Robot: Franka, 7 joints.
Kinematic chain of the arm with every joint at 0, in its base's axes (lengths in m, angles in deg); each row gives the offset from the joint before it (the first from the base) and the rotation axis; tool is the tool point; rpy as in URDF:
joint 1: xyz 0 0 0.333 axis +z
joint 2: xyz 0 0 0 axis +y
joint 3: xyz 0 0 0.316 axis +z
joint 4: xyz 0.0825 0 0 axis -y
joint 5: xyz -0.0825 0 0.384 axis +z
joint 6: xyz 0 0 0 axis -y
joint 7: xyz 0.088 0 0 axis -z
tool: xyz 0 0 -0.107 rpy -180 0 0
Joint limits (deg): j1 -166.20..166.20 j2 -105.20..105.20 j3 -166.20..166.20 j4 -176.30..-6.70 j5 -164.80..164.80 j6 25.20..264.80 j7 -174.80..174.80
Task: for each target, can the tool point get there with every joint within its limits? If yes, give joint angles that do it. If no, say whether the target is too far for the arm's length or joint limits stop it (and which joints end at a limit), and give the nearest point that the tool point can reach.
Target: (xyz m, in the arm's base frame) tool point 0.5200 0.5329 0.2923
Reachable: yes | joints 41.98 63.11 22.55 -65.10 -134.75 53.92 -84.42
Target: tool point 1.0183 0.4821 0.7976
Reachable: no: too far | nearest point 0.7168 0.3394 0.6601 | short by 0.361 m
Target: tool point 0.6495 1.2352 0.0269
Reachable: no: too far | nearest point 0.3900 0.7417 0.1492 | short by 0.571 m
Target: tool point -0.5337 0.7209 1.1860
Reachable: no: too far | nearest point -0.3699 0.4996 0.9242 | short by 0.380 m
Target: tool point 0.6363 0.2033 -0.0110
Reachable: yes | joints 48.98 85.98 -52.09 -66.82 66.18 95.76 11.83
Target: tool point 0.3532 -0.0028 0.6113
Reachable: yes | joints 75.50 -84.72 -57.16 -149.15 -57.71 167.82 63.90
